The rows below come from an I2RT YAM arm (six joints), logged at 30 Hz.
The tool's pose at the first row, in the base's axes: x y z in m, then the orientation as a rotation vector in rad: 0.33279, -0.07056, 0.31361, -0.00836, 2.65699, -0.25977
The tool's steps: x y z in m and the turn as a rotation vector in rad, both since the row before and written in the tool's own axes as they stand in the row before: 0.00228, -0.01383, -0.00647, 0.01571, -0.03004, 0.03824; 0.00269, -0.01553, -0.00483, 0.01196, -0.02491, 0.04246; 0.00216, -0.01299, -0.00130, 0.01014, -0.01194, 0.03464; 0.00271, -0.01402, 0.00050, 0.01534, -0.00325, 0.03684; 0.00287, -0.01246, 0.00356, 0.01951, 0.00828, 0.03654
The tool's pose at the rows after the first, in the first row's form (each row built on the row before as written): 0.32730, -0.08308, 0.32078, 0.04321, 2.62230, -0.26589; 0.32140, -0.09741, 0.32641, 0.09891, 2.59189, -0.26567; 0.31731, -0.10980, 0.32859, 0.14528, 2.57464, -0.26602; 0.31307, -0.12344, 0.32898, 0.19755, 2.56443, -0.27210; 0.31003, -0.13610, 0.32639, 0.25304, 2.56439, -0.28318
